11 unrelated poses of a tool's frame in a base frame.
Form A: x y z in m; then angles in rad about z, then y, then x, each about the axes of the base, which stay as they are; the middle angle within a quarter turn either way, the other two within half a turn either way.
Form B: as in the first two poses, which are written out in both.
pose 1, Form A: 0.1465, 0.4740, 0.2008, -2.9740, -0.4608, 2.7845
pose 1, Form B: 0.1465, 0.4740, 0.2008, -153.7, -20.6, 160.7
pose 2, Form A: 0.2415, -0.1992, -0.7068, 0.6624, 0.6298, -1.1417
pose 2, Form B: 0.2415, -0.1992, -0.7068, -59.3, 48.8, -14.6
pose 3, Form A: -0.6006, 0.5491, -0.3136, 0.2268, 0.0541, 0.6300
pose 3, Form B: -0.6006, 0.5491, -0.3136, 35.9, -5.2, 12.3
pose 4, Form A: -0.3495, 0.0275, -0.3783, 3.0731, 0.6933, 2.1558
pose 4, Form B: -0.3495, 0.0275, -0.3783, -116.4, 17.2, -143.4
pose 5, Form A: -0.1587, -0.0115, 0.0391, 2.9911, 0.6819, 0.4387
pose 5, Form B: -0.1587, -0.0115, 0.0391, -25.4, -38.9, -170.5
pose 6, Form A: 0.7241, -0.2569, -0.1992, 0.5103, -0.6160, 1.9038
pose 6, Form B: 0.7241, -0.2569, -0.1992, 106.2, -17.3, -41.8
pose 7, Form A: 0.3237, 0.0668, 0.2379, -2.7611, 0.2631, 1.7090
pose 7, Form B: 0.3237, 0.0668, 0.2379, -98.3, 23.6, -168.2
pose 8, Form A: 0.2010, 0.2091, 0.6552, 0.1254, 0.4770, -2.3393
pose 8, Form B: 0.2010, 0.2091, 0.6552, -129.3, -13.1, -25.2
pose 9, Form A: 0.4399, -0.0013, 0.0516, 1.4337, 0.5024, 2.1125
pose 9, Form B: 0.4399, -0.0013, 0.0516, -164.1, -62.0, -75.2
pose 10, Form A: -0.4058, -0.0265, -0.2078, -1.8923, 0.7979, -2.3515
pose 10, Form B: -0.4058, -0.0265, -0.2078, 125.0, -31.0, 104.9
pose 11, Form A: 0.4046, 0.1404, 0.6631, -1.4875, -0.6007, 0.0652
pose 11, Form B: 0.4046, 0.1404, 0.6631, 34.6, 1.0, -86.1
